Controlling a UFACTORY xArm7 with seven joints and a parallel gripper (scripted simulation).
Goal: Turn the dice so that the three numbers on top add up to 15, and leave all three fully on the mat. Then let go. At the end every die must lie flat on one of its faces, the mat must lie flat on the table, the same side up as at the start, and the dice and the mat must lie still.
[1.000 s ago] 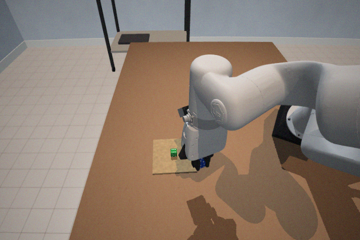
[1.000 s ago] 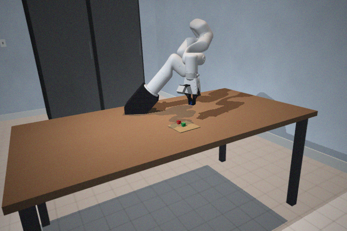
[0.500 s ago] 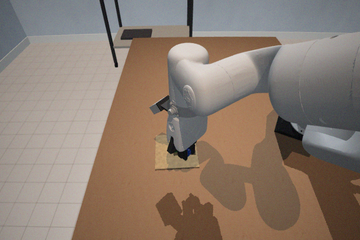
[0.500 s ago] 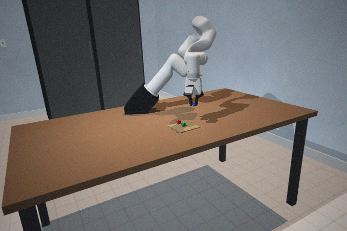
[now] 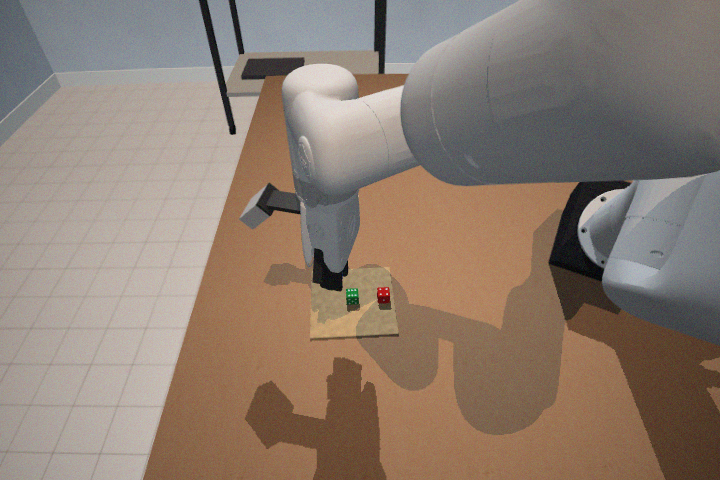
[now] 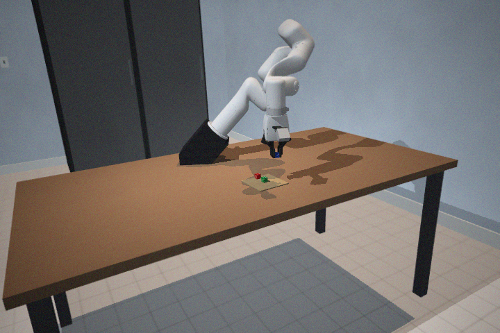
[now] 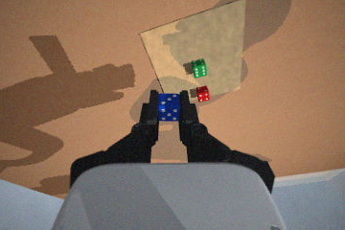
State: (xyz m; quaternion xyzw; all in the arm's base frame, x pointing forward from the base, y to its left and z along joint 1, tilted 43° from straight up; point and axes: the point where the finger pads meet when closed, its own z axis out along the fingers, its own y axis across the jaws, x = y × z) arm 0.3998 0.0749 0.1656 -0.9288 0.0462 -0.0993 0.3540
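The green die lies 1 cm behind my hand, 5 cm to the right of it and 12 cm below it. Round my hand: blue die 1 cm below; then tan mat 1 cm behind, 5 cm to the right, 13 cm below; then red die 6 cm behind, 6 cm to the right, 12 cm below.
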